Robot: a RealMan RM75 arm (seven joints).
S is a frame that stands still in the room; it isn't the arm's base.
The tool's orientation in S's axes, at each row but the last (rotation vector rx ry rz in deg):
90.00, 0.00, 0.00
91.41, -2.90, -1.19
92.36, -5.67, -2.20
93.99, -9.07, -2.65
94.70, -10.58, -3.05
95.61, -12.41, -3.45
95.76, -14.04, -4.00
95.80, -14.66, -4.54
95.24, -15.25, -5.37
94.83, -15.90, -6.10
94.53, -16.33, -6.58
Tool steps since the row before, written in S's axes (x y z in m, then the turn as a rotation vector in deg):
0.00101, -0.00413, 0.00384, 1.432, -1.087, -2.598
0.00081, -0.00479, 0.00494, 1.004, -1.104, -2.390
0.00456, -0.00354, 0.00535, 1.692, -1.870, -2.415
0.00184, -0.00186, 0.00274, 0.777, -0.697, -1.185
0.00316, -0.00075, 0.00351, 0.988, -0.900, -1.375
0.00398, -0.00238, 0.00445, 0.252, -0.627, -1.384
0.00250, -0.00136, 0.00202, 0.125, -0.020, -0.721
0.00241, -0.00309, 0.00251, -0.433, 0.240, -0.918
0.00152, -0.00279, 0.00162, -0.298, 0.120, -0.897
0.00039, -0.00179, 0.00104, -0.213, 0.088, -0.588
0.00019, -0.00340, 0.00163, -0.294, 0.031, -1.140
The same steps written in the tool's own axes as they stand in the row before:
0.00101, 0.00384, 0.00413, 1.432, -2.598, 1.087
0.00112, 0.00504, 0.00462, 1.009, -2.381, 1.118
0.00504, 0.00530, 0.00290, 1.760, -2.403, 1.822
0.00224, 0.00271, 0.00140, 0.782, -1.190, 0.683
0.00349, 0.00326, -0.00004, 1.007, -1.381, 0.870
0.00472, 0.00421, 0.00117, 0.236, -1.338, 0.726
0.00291, 0.00183, 0.00061, 0.055, -0.725, 0.081
0.00325, 0.00249, 0.00222, -0.562, -0.878, -0.036
0.00227, 0.00167, 0.00219, -0.402, -0.862, 0.049
0.00091, 0.00113, 0.00153, -0.283, -0.564, 0.027
0.00120, 0.00185, 0.00307, -0.398, -1.097, 0.158

